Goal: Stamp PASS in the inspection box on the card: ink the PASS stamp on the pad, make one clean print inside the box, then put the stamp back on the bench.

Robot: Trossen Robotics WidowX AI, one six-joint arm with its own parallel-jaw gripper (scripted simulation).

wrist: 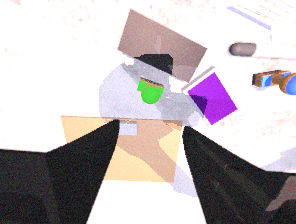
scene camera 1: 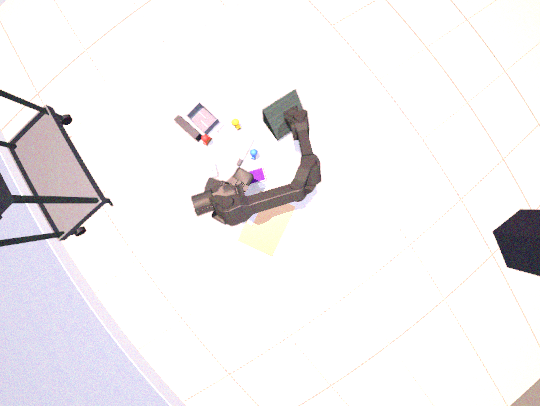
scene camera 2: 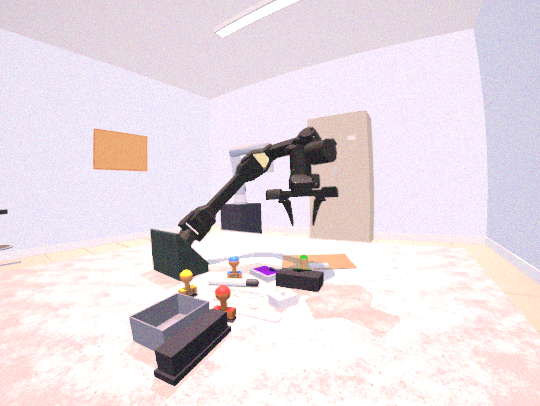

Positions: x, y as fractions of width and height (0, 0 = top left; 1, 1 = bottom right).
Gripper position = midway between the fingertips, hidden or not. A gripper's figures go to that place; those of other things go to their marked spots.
Labels:
My gripper (scene camera 2: 0.56, 0.56) is 63 cm from the lens. A grey tray (scene camera 2: 0.28, 0.80): 39 cm from the lens.

